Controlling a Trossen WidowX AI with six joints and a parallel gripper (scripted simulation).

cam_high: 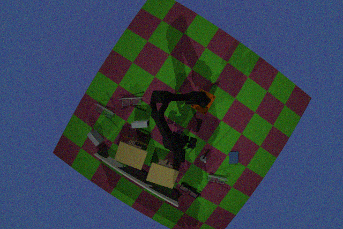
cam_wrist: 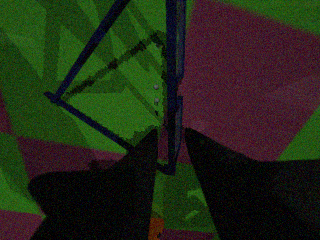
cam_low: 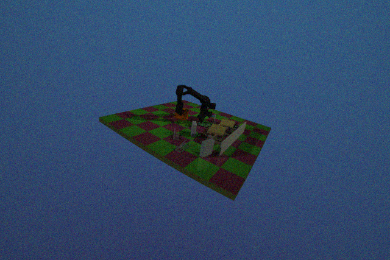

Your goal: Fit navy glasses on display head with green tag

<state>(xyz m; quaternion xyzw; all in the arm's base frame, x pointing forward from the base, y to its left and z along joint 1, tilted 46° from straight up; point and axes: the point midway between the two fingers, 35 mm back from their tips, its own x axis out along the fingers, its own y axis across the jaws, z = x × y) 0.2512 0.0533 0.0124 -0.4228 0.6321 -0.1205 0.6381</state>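
Now: gripper tip 210 mm to the right of the grey peg and 10 mm short of it. Also, from my gripper tip: long low wall: 370 mm ahead, 30 mm above, 20 mm to the right; blue square: 360 mm to the left, 120 mm behind, 30 mm below.
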